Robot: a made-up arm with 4 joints.
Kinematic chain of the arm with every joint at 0, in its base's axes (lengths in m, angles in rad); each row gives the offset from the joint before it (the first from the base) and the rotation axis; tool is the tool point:
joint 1: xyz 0 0 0.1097 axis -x
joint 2: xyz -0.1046 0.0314 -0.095 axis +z
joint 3: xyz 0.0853 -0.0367 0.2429 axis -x
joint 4: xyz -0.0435 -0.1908 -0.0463 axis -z
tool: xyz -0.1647 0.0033 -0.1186
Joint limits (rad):
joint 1: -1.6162..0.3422
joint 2: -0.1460..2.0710
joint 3: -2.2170..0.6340
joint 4: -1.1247..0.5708
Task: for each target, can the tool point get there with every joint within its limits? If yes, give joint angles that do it. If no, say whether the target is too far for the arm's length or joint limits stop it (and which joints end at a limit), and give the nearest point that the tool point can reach.
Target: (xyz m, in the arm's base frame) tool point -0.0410 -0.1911 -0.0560
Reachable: yes | joints -0.9684 0.6687 0.4105 0.1214
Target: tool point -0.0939 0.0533 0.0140
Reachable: yes | joints -1.4453 1.8763 -1.0176 0.2417
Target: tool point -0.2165 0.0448 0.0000
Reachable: yes | joints -1.0619 1.4262 -1.4290 -0.1943
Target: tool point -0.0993 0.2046 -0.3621
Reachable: no: joint limits stop it (at a limit: joint 1, joint 4) | nearest point -0.1010 0.0818 -0.2018 | short by 0.202 m
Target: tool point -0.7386 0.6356 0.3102
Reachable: no: too far | nearest point -0.3172 0.2331 0.1832 | short by 0.596 m
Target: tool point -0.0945 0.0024 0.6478
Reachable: no: joint limits stop it (at a limit: joint 1, joint 3, joint 4) | nearest point -0.0986 0.0076 0.4419 | short by 0.206 m
